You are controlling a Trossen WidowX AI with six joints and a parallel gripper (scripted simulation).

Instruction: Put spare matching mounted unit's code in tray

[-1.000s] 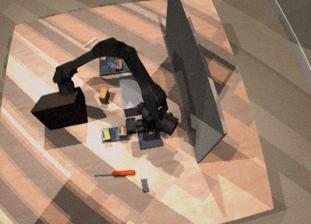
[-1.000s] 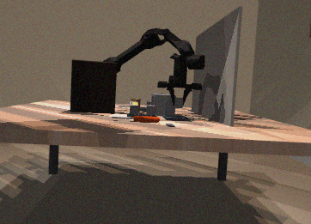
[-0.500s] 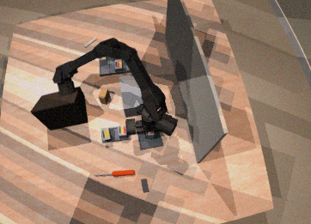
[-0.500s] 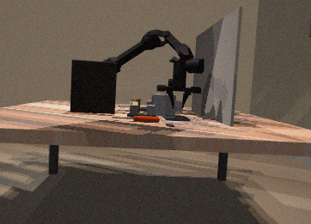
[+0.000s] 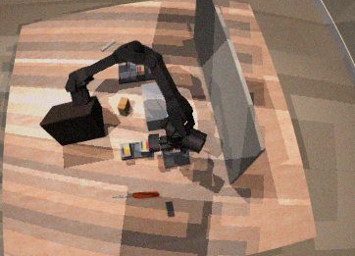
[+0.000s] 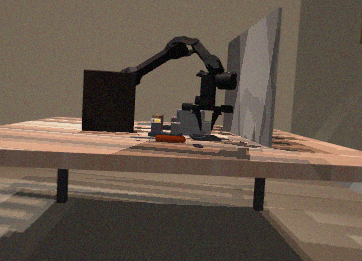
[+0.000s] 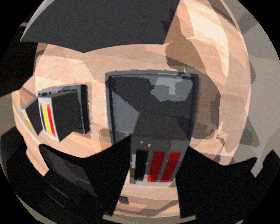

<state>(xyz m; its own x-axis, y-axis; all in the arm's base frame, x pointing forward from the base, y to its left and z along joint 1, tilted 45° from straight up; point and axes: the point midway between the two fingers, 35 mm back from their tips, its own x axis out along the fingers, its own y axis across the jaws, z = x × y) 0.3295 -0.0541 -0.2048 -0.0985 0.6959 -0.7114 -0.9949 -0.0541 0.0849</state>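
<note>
Right now my gripper tip is 20 mm above the flat dark tray. Round my gripper tip: grey box-shaped unit 180 mm to the left, 50 mm behind, 20 mm above; then holder 150 mm behind, 20 mm to the left, 20 mm below; then dark hex key 230 mm to the right, 50 mm behind, 30 mm below.
</note>
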